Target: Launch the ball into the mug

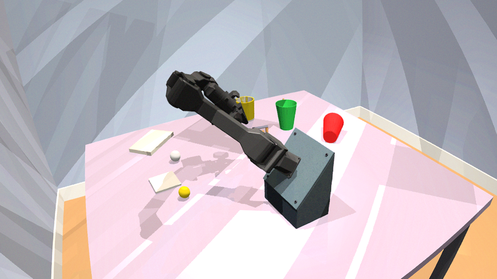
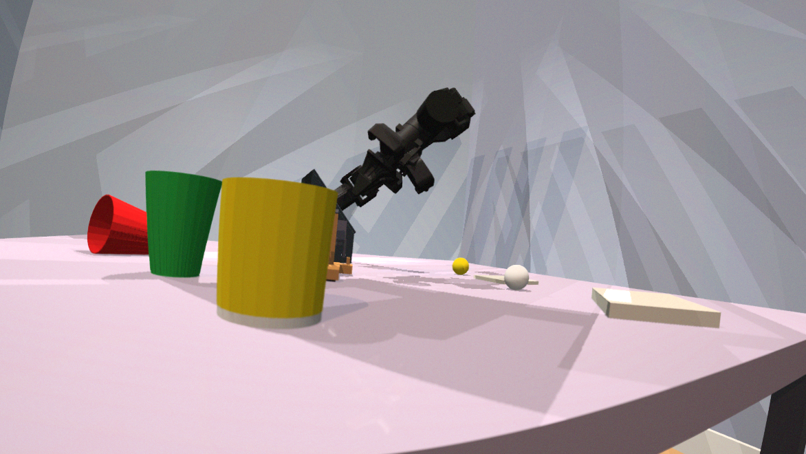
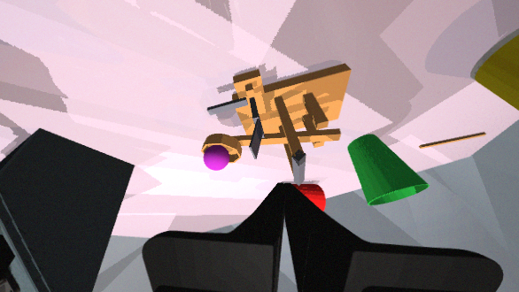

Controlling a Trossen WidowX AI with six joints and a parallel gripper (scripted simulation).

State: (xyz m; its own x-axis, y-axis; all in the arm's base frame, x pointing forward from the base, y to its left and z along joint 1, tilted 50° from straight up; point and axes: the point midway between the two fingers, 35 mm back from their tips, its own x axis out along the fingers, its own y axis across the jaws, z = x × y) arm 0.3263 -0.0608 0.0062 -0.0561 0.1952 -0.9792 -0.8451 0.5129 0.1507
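My gripper tip is now 80 mm past the magenta ball, 30 mm to the left of it and 80 mm above it. Also, from my gripper tip: white ball: 140 mm ahead, 260 mm to the left, 120 mm below; then green cup: 110 mm ahead, 270 mm to the right, 110 mm below; then wooden catapult: 10 mm behind, 30 mm to the right, 90 mm below.
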